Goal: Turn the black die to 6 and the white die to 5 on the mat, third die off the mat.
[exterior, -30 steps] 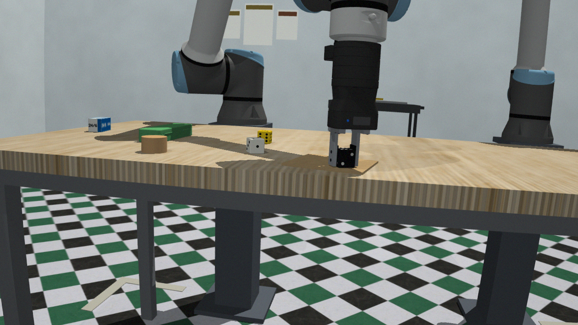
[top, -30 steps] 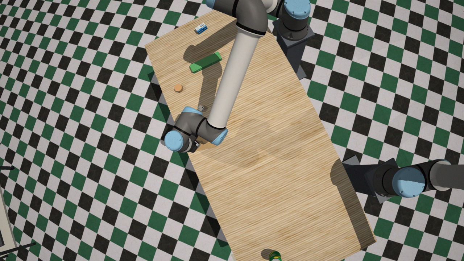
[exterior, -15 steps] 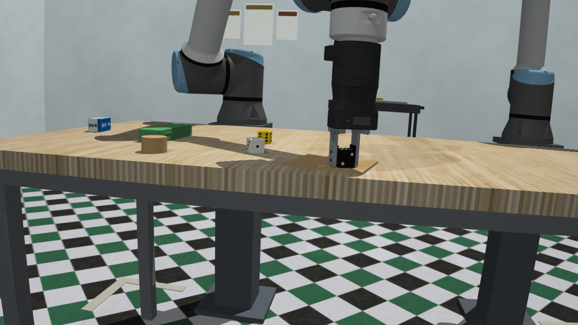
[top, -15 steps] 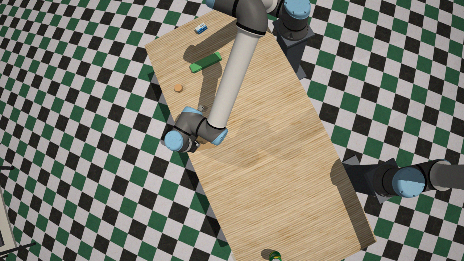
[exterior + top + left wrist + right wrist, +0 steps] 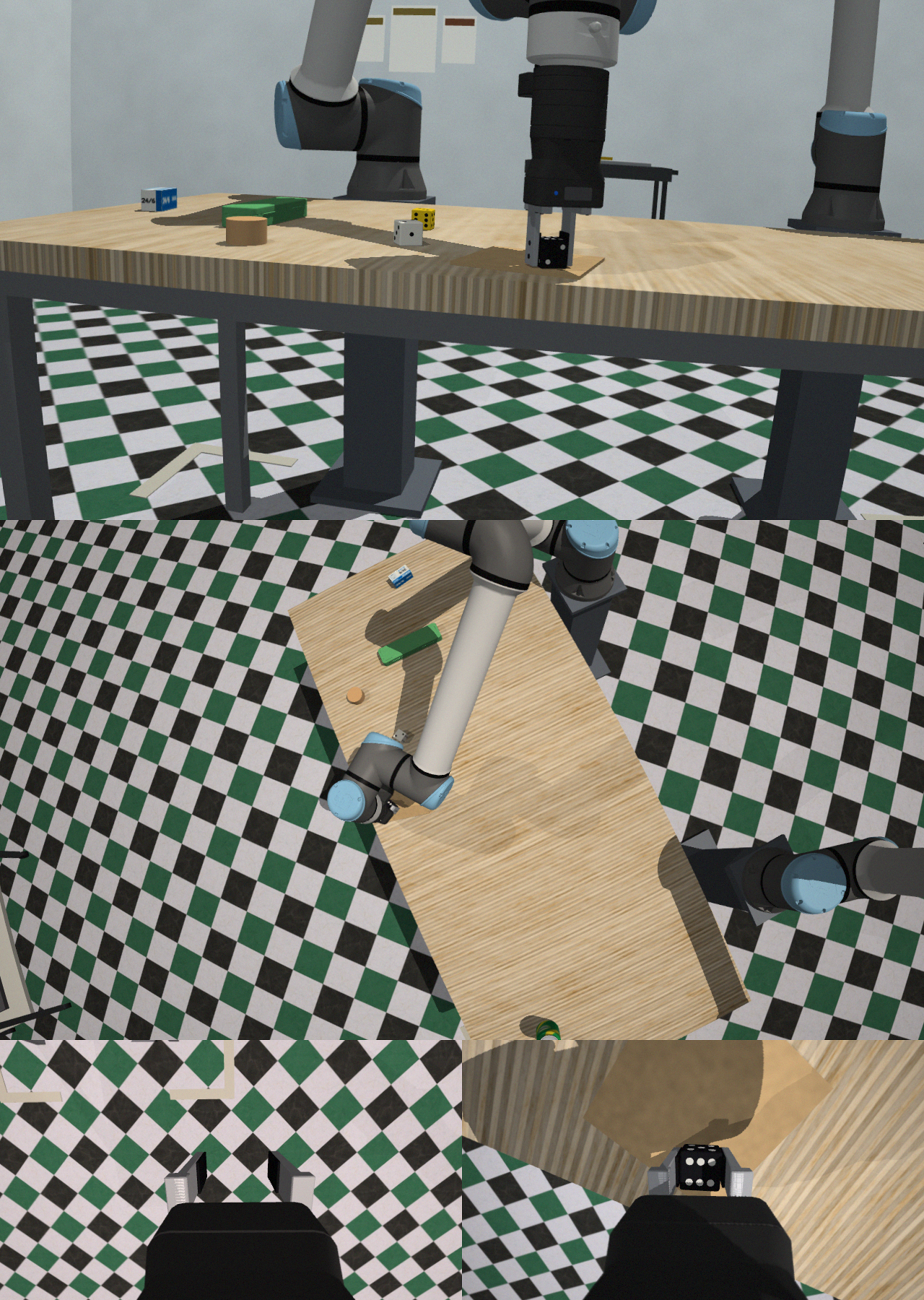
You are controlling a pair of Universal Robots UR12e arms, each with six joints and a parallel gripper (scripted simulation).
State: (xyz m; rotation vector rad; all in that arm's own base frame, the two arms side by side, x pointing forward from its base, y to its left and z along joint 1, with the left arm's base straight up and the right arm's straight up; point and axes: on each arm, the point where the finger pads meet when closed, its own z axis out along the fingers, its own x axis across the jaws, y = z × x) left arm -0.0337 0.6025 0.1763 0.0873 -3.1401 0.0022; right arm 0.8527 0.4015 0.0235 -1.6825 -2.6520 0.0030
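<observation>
Now: the black die right at my right hand. The rest, counted from my right hand: yellow die 29 cm behind, 18 cm to the right, 1 cm below; then white die 17 cm to the right, 12 cm behind, 1 cm below; then tan mat 4 cm behind, 2 cm to the right, 2 cm below.
</observation>
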